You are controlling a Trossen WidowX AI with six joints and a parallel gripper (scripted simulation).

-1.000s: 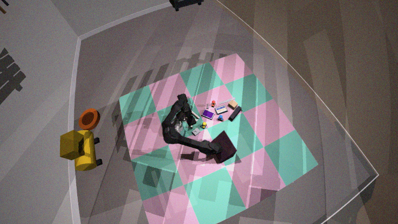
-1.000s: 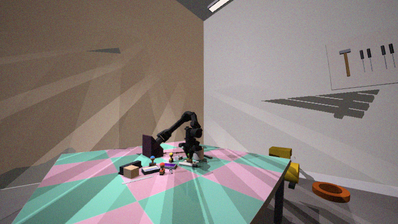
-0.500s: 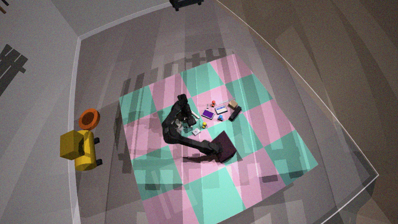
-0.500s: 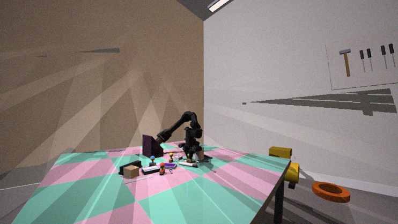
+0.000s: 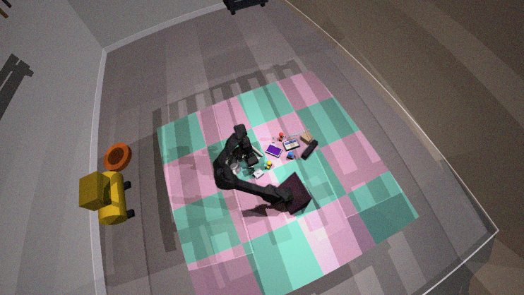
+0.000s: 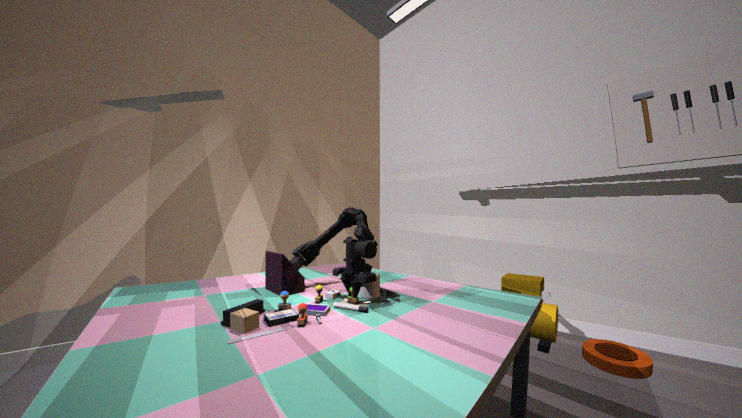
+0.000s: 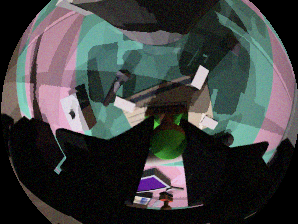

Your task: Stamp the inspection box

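The green-knobbed stamp lies right at my gripper tip. Round my gripper tip: white cup: 5 cm behind, 11 cm to the left, 1 cm above; black-and-white marker: 6 cm ahead, 4 cm to the right, 1 cm below; white card: 1 cm ahead, 3 cm below.
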